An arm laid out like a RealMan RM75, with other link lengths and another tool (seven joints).
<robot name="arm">
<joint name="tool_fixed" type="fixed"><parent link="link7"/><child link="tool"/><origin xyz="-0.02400 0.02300 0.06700" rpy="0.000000 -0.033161 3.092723"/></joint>
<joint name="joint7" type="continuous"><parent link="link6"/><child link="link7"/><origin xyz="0.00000 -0.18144 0.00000" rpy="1.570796 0.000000 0.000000"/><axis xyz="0 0 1"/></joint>
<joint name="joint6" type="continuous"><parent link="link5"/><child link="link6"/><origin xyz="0.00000 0.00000 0.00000" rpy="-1.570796 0.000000 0.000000"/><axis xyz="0 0 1"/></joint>
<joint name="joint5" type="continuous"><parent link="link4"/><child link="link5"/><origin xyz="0.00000 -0.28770 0.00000" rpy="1.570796 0.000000 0.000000"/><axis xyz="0 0 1"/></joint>
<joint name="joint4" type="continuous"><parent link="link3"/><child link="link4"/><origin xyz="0.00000 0.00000 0.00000" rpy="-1.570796 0.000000 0.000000"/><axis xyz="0 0 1"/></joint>
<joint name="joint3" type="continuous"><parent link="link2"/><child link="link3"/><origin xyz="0.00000 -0.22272 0.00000" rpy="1.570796 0.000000 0.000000"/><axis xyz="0 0 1"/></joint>
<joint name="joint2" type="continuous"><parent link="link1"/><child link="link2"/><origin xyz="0.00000 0.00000 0.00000" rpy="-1.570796 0.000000 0.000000"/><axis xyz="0 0 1"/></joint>
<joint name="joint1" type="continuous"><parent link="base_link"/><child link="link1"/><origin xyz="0.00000 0.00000 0.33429"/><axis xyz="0 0 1"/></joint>
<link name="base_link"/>
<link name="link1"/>
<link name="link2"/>
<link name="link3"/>
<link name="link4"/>
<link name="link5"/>
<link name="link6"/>
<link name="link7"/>
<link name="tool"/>
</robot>
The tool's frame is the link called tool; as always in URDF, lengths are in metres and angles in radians. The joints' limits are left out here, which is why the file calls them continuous.
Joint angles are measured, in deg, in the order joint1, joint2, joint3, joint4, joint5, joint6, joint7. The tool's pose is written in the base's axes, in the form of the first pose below.
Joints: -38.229, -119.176, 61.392, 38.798, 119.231, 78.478, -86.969
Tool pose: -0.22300 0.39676 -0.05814 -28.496 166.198 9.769
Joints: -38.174, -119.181, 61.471, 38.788, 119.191, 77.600, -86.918
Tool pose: -0.22454 0.39994 -0.05840 -28.578 166.277 10.989
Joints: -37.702, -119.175, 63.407, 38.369, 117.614, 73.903, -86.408
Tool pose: -0.22911 0.40836 -0.06401 -28.524 166.423 14.720
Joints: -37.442, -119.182, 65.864, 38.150, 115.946, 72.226, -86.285
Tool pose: -0.22817 0.40839 -0.07073 -27.994 166.701 15.113
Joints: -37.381, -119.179, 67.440, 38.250, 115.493, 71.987, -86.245
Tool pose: -0.22725 0.40546 -0.07466 -27.059 167.484 14.203
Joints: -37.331, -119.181, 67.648, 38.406, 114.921, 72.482, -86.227
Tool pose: -0.22404 0.40397 -0.07473 -26.843 167.040 13.498
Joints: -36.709, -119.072, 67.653, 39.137, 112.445, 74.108, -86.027
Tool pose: -0.21393 0.40157 -0.07103 -26.756 164.486 12.286
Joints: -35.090, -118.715, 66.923, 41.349, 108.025, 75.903, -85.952
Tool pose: -0.19836 0.40622 -0.05675 -26.768 159.439 13.319
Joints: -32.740, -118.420, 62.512, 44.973, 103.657, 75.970, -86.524
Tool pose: -0.18720 0.43042 -0.02162 -28.450 151.560 21.039
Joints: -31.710, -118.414, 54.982, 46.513, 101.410, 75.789, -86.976
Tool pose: -0.18847 0.45609 0.01995 -31.541 143.222 29.639
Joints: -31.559, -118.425, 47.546, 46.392, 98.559, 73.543, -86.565
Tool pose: -0.19672 0.48414 0.06187 -34.623 133.970 39.317
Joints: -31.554, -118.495, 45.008, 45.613, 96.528, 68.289, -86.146
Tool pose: -0.21111 0.50693 0.08143 -37.953 128.613 47.420
